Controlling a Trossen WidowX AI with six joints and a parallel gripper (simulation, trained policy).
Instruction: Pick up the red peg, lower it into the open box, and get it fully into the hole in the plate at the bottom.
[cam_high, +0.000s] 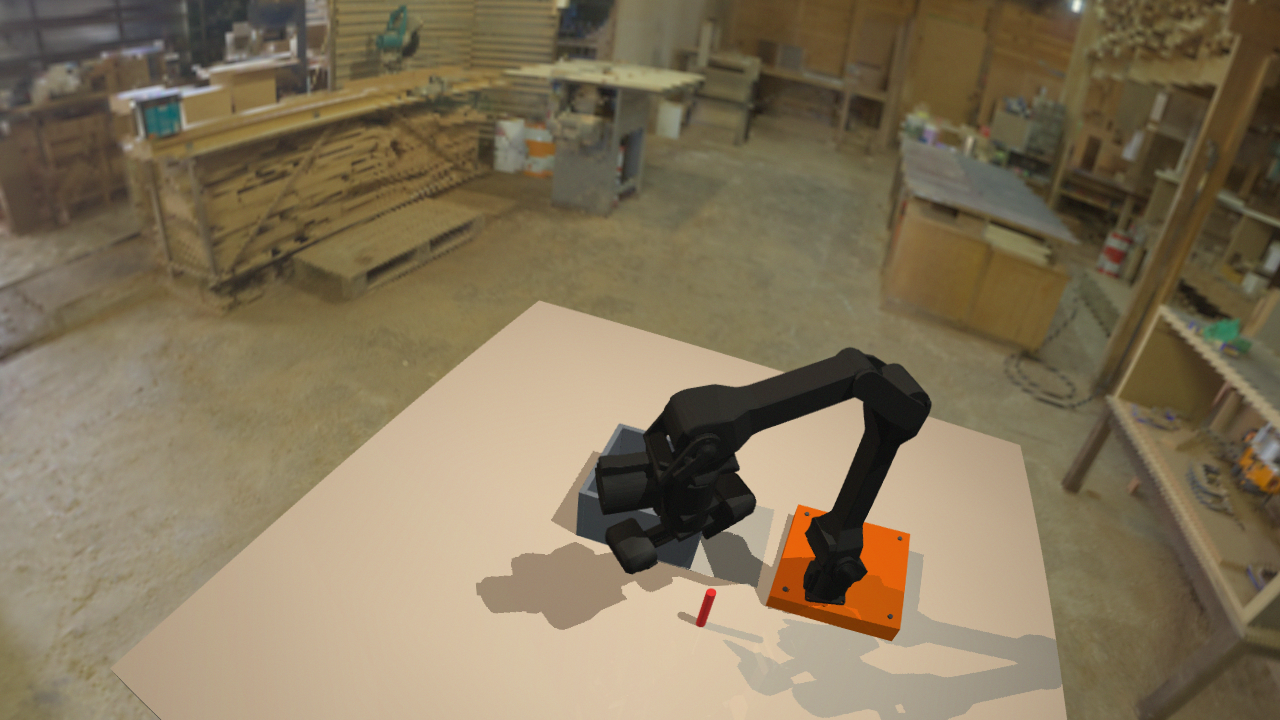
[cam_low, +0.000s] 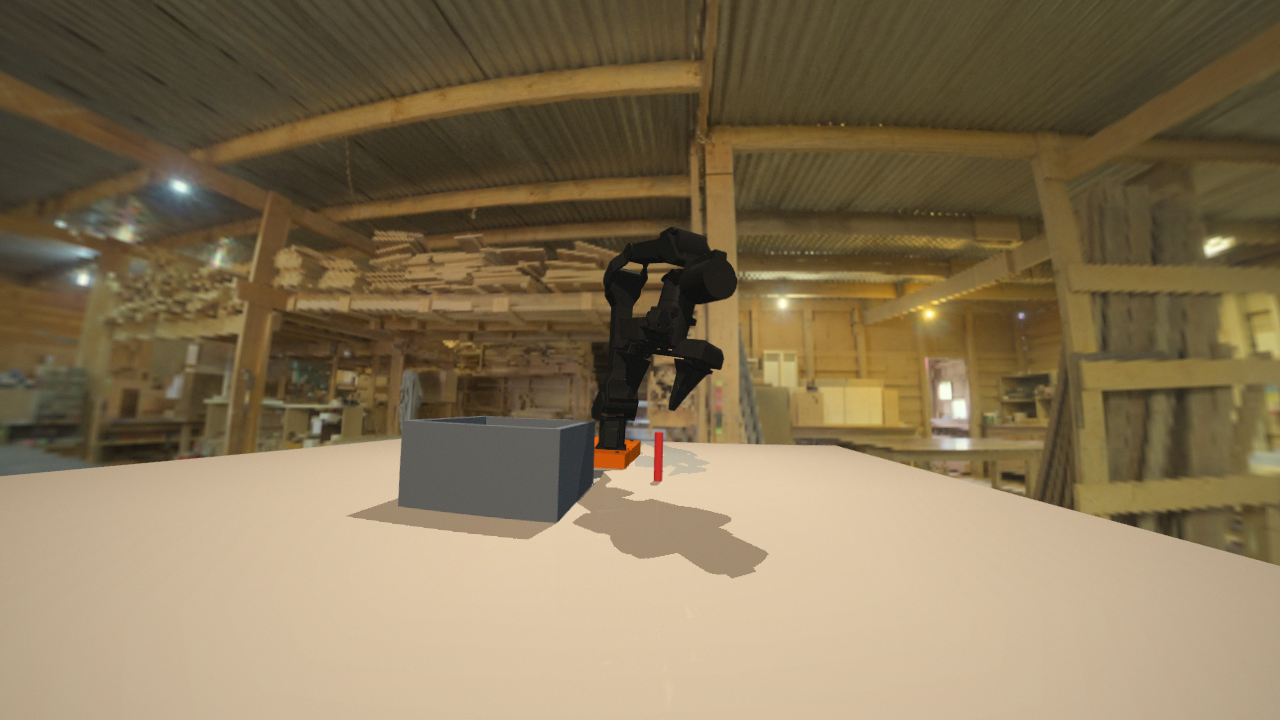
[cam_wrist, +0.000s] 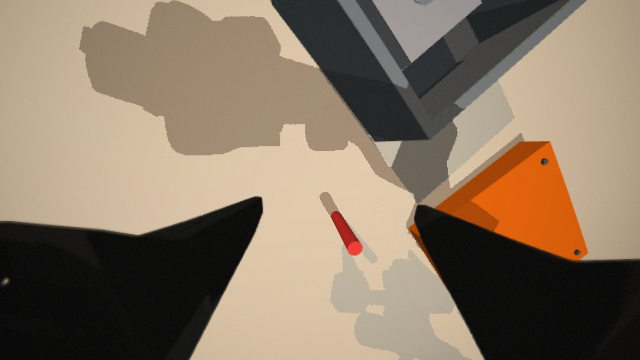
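Right now the red peg is 9 cm below my gripper tip, 6 cm behind it and 2 cm to the left of it. The rest, counted from my gripper tip: light plate 19 cm to the right, 8 cm below, 6 cm ahead; then grey box 19 cm to the right, 10 cm below, 6 cm ahead.
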